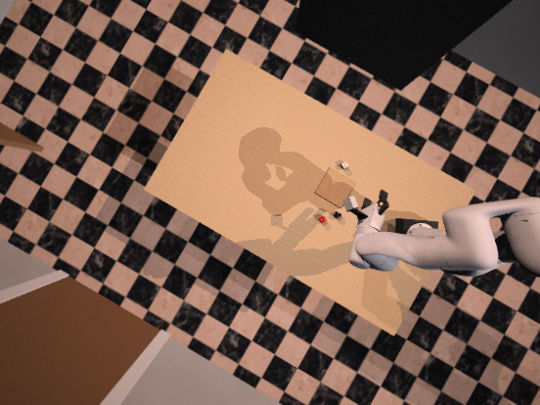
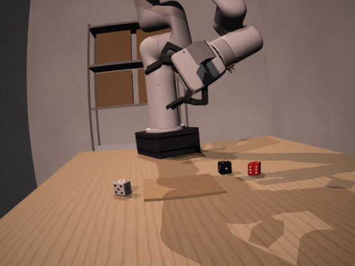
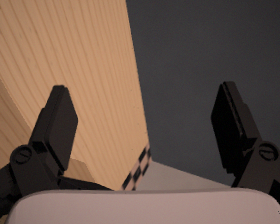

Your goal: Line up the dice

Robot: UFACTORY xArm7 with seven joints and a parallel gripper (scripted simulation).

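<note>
Right now my hand is 13 cm short of the white die, 10 cm to the left of it and 18 cm above it. The rest, counted from my hand: thin mat (12 cm ahead, 1 cm to the left, 19 cm below); then red die (11 cm ahead, 17 cm to the left, 18 cm below); then black die (6 cm ahead, 12 cm to the left, 18 cm below).
</note>
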